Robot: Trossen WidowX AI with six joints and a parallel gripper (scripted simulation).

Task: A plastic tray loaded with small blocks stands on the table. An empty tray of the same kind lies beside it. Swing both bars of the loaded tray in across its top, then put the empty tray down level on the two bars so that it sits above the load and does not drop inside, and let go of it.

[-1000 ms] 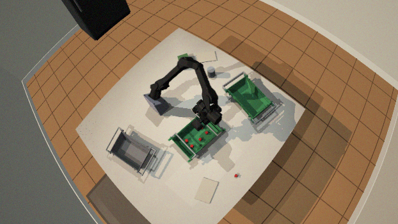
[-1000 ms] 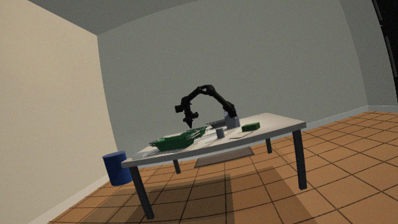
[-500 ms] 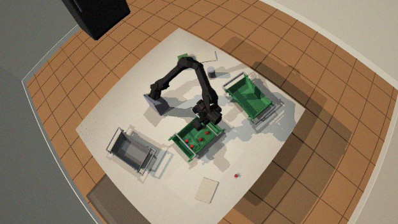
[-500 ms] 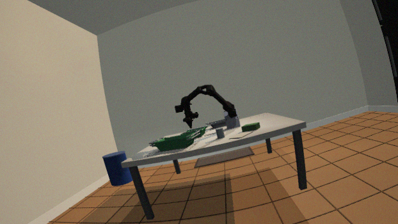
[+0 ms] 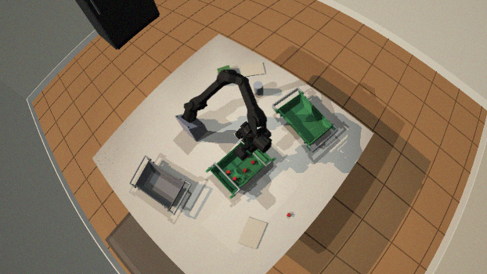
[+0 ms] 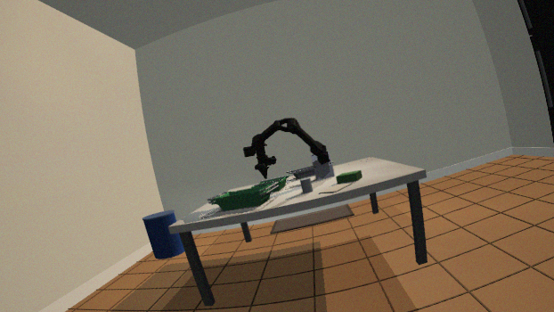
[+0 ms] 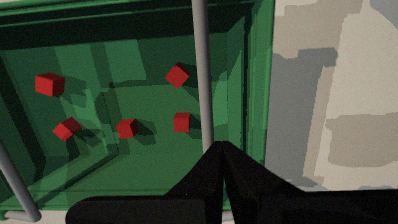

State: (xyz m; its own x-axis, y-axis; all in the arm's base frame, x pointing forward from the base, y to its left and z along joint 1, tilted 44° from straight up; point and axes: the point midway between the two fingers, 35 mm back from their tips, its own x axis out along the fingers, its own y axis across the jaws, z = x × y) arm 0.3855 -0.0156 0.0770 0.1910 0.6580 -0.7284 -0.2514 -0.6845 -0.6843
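My gripper tip is now 43 cm to the left of the grey tray, 34 cm past it and 5 cm above it. Round my gripper tip: green block: 44 cm behind, 34 cm to the left, 7 cm below; grey cylinder: 35 cm to the left, 20 cm behind, 5 cm below; red block: 32 cm ahead, 18 cm to the right, 8 cm below.
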